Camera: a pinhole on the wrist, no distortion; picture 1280 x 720 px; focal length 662.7 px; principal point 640.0 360.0 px. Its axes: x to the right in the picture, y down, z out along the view. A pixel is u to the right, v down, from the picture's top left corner.
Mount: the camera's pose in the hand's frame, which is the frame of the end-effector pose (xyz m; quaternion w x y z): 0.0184 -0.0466 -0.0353 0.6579 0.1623 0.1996 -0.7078
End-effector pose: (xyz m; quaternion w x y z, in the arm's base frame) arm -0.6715 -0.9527 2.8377 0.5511 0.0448 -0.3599 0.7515
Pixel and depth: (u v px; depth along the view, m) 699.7 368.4 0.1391
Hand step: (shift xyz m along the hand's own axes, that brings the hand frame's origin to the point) 0.0237 -0.1266 0.0791
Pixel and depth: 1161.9 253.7 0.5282
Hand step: -0.0826 -0.6645 0.2240
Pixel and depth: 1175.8 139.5 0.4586
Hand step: -0.1488 -0.5871 0.1906
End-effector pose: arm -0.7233 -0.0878 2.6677 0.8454 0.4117 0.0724 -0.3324
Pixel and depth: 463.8 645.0 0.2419
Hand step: 0.1352 -0.1166 0.1991
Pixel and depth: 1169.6 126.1 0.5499
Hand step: -0.1927 -0.6896 0.2388
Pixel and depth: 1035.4 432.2 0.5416
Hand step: 0.0686 -0.5985 0.2714
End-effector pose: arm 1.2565 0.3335 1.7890 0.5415 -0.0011 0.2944 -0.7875
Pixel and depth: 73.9 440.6 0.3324
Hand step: 0.0928 0.0323 0.3901
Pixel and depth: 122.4 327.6 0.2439
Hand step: 0.0301 -0.0019 0.2709
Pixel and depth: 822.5 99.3 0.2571
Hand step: -0.0797 -0.2300 0.1599
